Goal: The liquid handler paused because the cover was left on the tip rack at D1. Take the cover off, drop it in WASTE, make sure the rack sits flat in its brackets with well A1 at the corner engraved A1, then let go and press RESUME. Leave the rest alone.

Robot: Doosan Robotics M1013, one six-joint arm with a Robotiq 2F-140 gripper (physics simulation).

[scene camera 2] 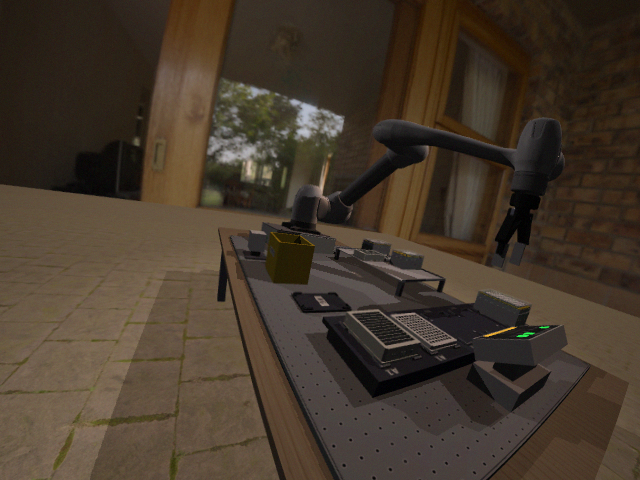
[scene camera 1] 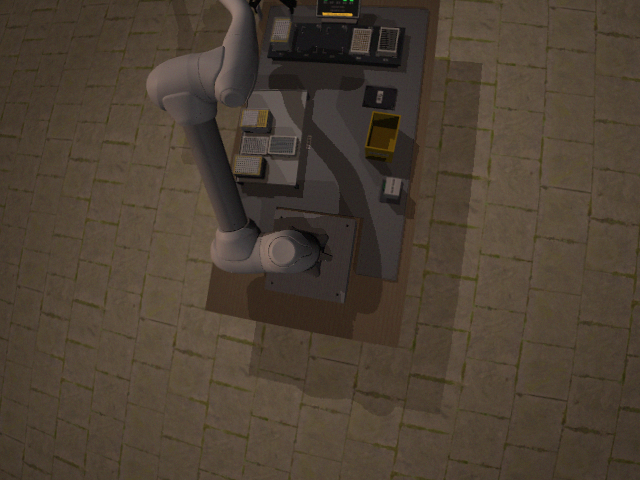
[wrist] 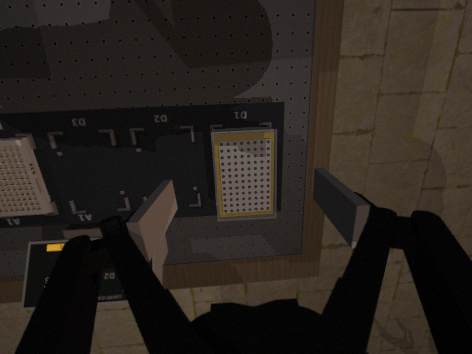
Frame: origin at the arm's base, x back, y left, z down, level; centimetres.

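Where they show: gripper, between the fingertips: [scene camera 2: 505, 265] [scene camera 1: 276, 18] [wrist: 243, 189]; arm's base, origin of its link: [scene camera 2: 301, 230].
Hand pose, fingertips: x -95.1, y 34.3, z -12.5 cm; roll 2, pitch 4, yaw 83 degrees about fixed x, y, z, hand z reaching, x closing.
Each offset is from my fingertips to the top centre of the thing. "spot": to the spot under its first point. Level surfaces: height alone.
The tip rack {dx -2.2, dy +1.3, dz +9.0 cm} [scene camera 1: 280, 31] [scene camera 2: 498, 311] [wrist: 245, 175] stands at D1, showing a yellow border and a pale top with rows of holes. A clear cover with a thin grey rim {spot: dx -8.3, dy +1.9, dz +9.1 cm} [wrist: 247, 218] is over it. My gripper [scene camera 1: 275, 5] [scene camera 2: 508, 256] [wrist: 243, 189] is open and empty above the rack, fingers wide apart; in the wrist view the rack shows between them, nearer the left finger. The D1 A1 engraving is hidden, and I cannot tell whether the rack sits flat. The yellow waste bin {dx +40.0, dy -55.3, dz +7.4 cm} [scene camera 1: 380, 154] [scene camera 2: 289, 263] is upright. The screen unit [scene camera 1: 337, 7] [scene camera 2: 522, 345] [wrist: 37, 267] is lit; RESUME is unreadable.
The black deck {dz +16.2 cm} [scene camera 1: 323, 42] [wrist: 170, 170] also bears two other racks {dx -5.1, dy -35.7, dz +14.8 cm} [scene camera 1: 360, 41] {dx -6.0, dy -48.1, dz +13.1 cm} [scene camera 1: 387, 40]. A black plate {dx +18.5, dy -49.6, dz +19.5 cm} [scene camera 1: 371, 98] [scene camera 2: 305, 303] lies near the bin, with a small grey box {dx +60.9, dy -64.1, dz +10.4 cm} [scene camera 1: 391, 188] [scene camera 2: 256, 240] beyond. A low shelf [scene camera 1: 279, 175] [scene camera 2: 421, 273] holds several racks.
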